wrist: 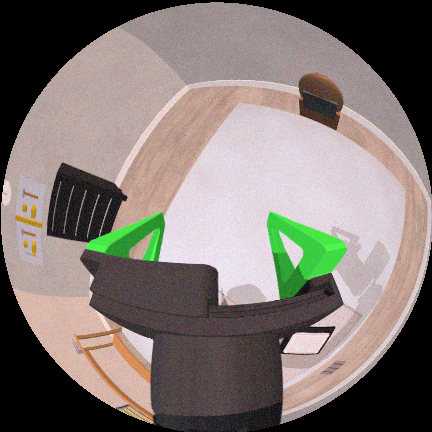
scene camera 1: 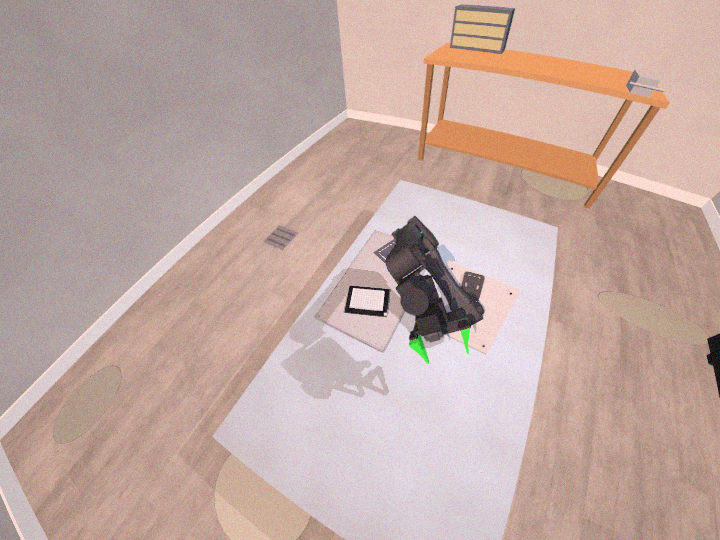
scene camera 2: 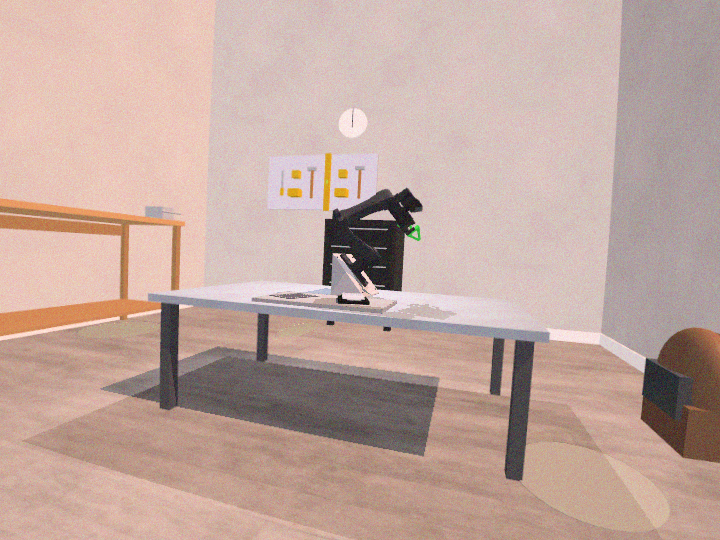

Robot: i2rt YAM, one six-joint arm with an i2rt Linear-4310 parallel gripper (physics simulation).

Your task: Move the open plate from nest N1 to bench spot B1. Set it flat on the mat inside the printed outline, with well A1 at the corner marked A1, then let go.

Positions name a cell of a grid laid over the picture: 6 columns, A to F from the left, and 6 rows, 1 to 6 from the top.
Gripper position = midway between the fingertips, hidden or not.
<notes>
My gripper (scene camera 1: D4) is open, with nothing in its grasp. Also in view: a plate (wrist: E5) and a perforated mat (scene camera 1: D4).
My gripper shows as well in the wrist view (wrist: C4).
</notes>
